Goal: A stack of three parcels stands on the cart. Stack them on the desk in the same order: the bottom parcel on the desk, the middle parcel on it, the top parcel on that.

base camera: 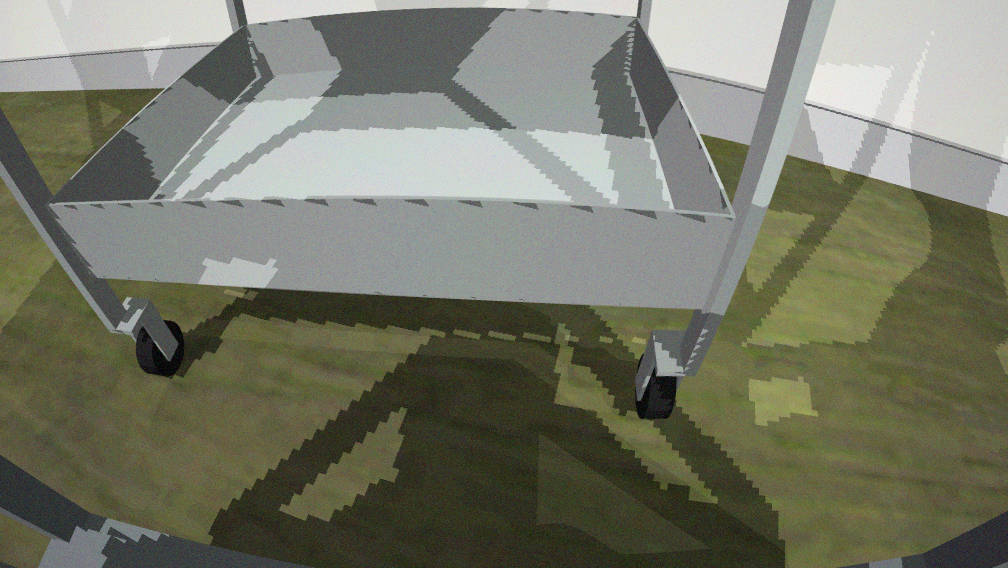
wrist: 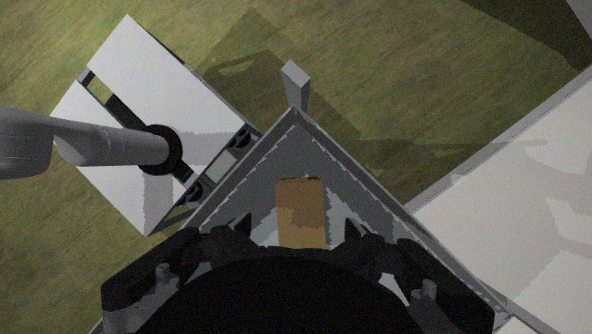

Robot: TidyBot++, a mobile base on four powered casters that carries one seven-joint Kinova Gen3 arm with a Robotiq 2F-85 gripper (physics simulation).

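Note:
The cart shows its lower tray in the base camera view and one corner of its upper tray in the wrist view. A brown box-shaped parcel lies in the upper tray near that corner. Its near end is hidden by my gripper's body. My gripper is open and empty above the tray, and the parcel shows in the gap between the fingertips, below them. The rest of the tray is hidden behind the gripper. I cannot make out a second or third parcel. The desk does not show in either view.
My white-panelled base stands close beside the cart, with the grey arm above it. A handle or bar end sticks out at the cart's corner. Raised tray walls surround the parcel's corner. A pale wall is at the right. The cart has black casters.

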